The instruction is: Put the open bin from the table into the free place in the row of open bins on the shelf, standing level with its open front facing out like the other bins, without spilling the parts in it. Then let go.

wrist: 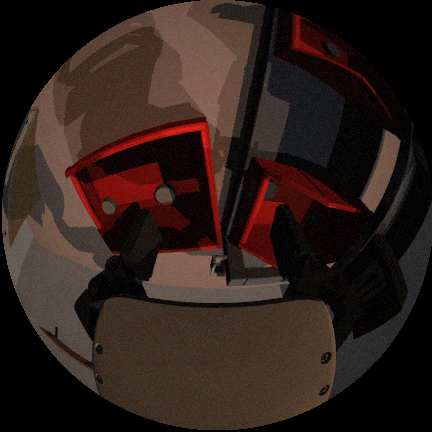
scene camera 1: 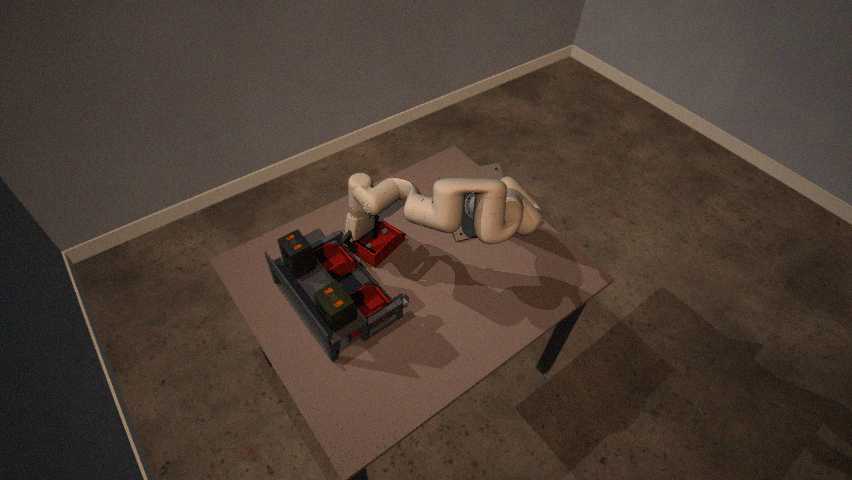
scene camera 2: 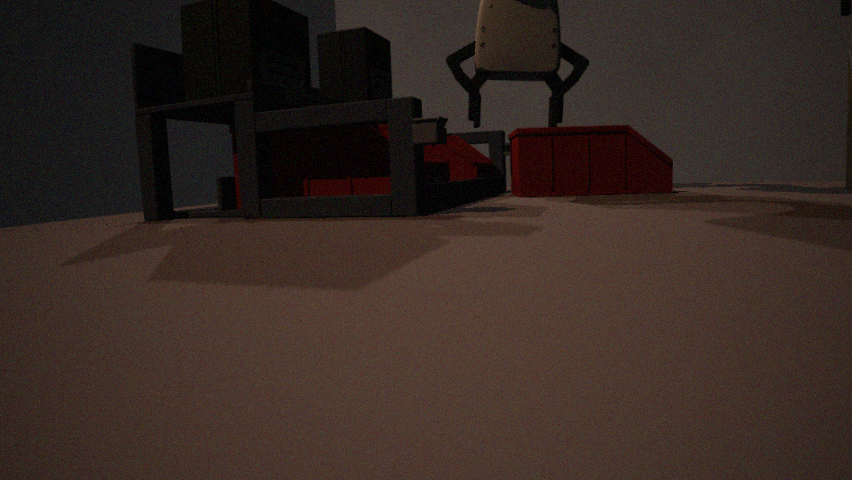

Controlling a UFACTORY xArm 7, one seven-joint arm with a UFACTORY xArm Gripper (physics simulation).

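Places are measured from the arm's base along level axes (x ahead, y left, z up), in millimetres.
Where they show: gripper, fingertip midpoint: (wrist: 213, 221) (scene camera 1: 360, 244) (scene camera 2: 514, 128).
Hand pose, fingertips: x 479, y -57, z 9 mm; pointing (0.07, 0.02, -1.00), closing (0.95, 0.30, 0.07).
Things, the pixels of their top centre, and the offset from my fingertips. "spot": a spot on its surface instead. Level surfaces: height alone.
- open red bin, top centre: (wrist: 111, 215) (scene camera 2: 584, 129) (scene camera 1: 379, 233) dy -15, dx -81, dz -5 mm
- red shelf bin, top centre: (wrist: 324, 242) (scene camera 1: 325, 257) dy -9, dx +129, dz +1 mm
- nearer box, surface spot: (scene camera 2: 214, 53) spot: dy +274, dx +197, dz +66 mm
- table, surface height: dz -81 mm
The open red bin (scene camera 1: 373, 257) (scene camera 2: 590, 160) (wrist: 137, 186) stands level on the table, its high back end beside the shelf (scene camera 1: 333, 347) (scene camera 2: 402, 160) (wrist: 254, 100) and its low front facing away. Two round grey parts (wrist: 165, 195) lie in it. My gripper (scene camera 1: 361, 232) (scene camera 2: 515, 119) (wrist: 213, 221) is open and empty, pointing down low over the back end of the bin. In the wrist view one finger overlaps the bin, the other a red shelf bin (scene camera 1: 336, 259) (wrist: 260, 215). Another red bin (scene camera 1: 372, 299) (wrist: 312, 37) stands farther along, with the free place (scene camera 1: 354, 280) (wrist: 312, 115) between them.
Two dark boxes with orange marks (scene camera 1: 295, 250) (scene camera 1: 335, 307) stand on the shelf's upper back level, the nearer box (scene camera 2: 214, 53) tall in scene camera 2. Small metal fittings (scene camera 1: 405, 301) (wrist: 217, 265) stick out at the shelf's front corners. My arm spans the table (scene camera 1: 405, 411).
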